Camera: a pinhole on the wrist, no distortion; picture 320 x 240 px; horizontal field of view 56.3 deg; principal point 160.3 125.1 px. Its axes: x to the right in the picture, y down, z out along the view. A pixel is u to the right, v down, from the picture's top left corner.
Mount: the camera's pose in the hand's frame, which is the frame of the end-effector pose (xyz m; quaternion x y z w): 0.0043 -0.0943 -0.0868 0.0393 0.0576 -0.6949 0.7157
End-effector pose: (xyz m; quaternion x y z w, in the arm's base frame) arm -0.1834 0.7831 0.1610 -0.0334 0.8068 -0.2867 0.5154
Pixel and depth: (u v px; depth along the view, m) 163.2 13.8 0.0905
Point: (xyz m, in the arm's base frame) -0.1941 0.7005 0.2357
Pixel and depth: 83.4 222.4 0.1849
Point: -0.1460 0.6570 0.1098
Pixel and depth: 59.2 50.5 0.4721
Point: 0.2093 0.6425 0.1248
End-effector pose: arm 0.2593 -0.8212 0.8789 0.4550 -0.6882 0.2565 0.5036
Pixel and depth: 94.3 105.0 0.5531
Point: 0.0851 -1.2245 0.6815
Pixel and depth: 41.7 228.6 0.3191
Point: 0.1457 -1.0674 0.9011
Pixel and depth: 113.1 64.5 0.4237
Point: 0.1851 -1.1142 0.6790
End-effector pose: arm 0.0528 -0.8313 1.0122 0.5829 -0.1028 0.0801 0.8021
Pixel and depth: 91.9 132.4 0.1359
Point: 0.0796 -0.9059 0.9552
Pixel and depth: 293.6 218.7 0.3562
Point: 0.2348 -1.1512 0.8456
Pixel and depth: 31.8 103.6 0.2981
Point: 0.0268 -1.0496 1.0688
